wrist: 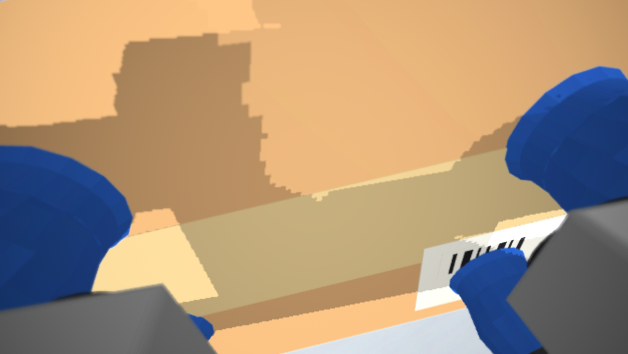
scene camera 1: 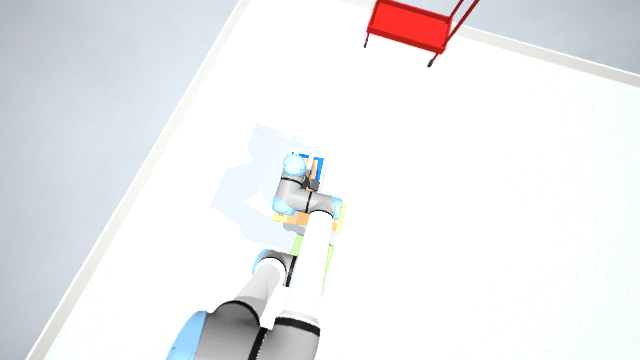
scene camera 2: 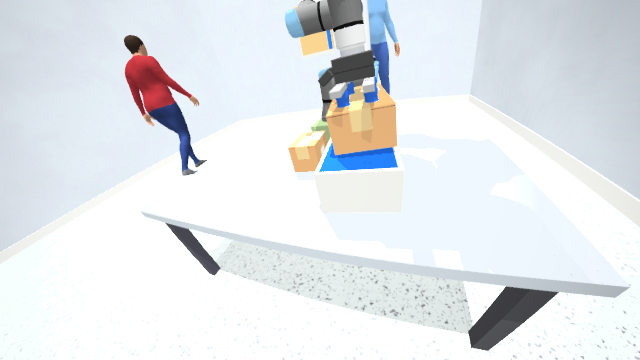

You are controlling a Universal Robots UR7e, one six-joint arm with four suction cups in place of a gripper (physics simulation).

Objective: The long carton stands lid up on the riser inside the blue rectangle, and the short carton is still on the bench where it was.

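Frame: origin at the arm's base, x back, y right, z up, level; metres.
Seen in the pictures: hand, its tool point: [wrist: 325, 223] [scene camera 2: 359, 101].
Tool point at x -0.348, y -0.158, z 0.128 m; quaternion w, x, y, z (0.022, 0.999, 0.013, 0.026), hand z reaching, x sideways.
Observation:
A point is followed by its place in that frame.
The long carton [scene camera 2: 364, 131] {x -0.479, y -0.178, z 0.082 m} [wrist: 400, 100] {x -0.332, y -0.107, z 0.139 m} is brown, with its taped lid up, over the rear part of the riser [scene camera 2: 360, 190] {x -0.556, y -0.167, z -0.033 m}. The riser is white-sided with a blue top [scene camera 2: 377, 159] {x -0.499, y -0.205, z 0.017 m}. The carton's underside is at or a little above the blue top; contact cannot be told. My suction gripper [scene camera 2: 356, 94] {x -0.348, y -0.158, z 0.128 m} [wrist: 320, 205] {x -0.348, y -0.158, z 0.128 m} is shut on the long carton, its blue cups against the lid. In scene camera 1 the arm covers much of the gripper [scene camera 1: 311, 184]. The short carton [scene camera 2: 304, 156] {x -0.346, y 0.056, z -0.039 m} stands on the bench [scene camera 2: 240, 205] {x -0.554, y 0.228, z -0.103 m}, left of the riser in scene camera 2.
A green object [scene camera 2: 320, 128] {x -0.119, y 0.054, z -0.011 m} [scene camera 1: 297, 244] {x -0.081, y -0.083, z 0.000 m} lies behind the short carton, partly hidden. An orange panel [scene camera 2: 315, 43] shows behind the arm. A person in red [scene camera 2: 152, 82] stands at the left, one in light blue [scene camera 2: 382, 22] behind the arm. A red cart [scene camera 1: 410, 26] stands far off.

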